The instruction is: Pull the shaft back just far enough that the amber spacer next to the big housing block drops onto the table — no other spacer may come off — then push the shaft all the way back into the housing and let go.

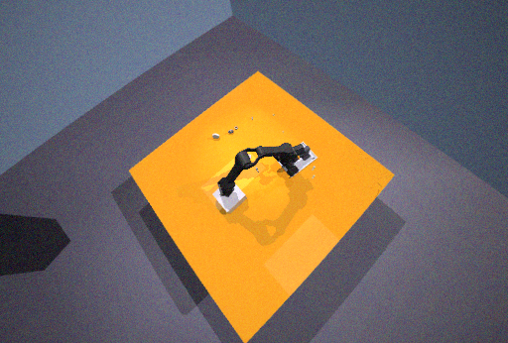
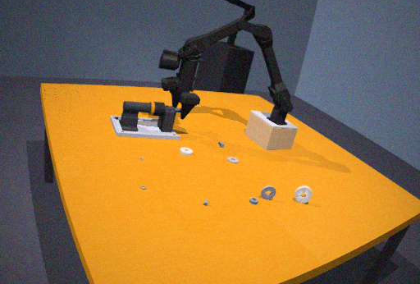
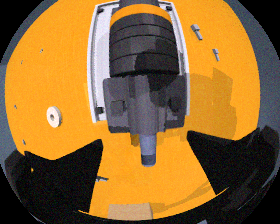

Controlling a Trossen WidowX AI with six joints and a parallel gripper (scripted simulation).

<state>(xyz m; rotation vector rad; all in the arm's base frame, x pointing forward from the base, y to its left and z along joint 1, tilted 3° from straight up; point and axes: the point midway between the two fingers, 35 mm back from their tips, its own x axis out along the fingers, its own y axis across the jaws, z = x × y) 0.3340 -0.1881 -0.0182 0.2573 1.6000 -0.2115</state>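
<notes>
The dark shaft is 8 cm ahead of my gripper tip, 2 cm to the right of it and 1 cm above it. The rest, counted from my gripper tip: grey ring (6 cm behind, 25 cm to the left, 6 cm below); amber spacer (10 cm ahead, 3 cm to the right, 1 cm above); white ring (7 cm ahead, 16 cm to the left, 6 cm below).
</notes>
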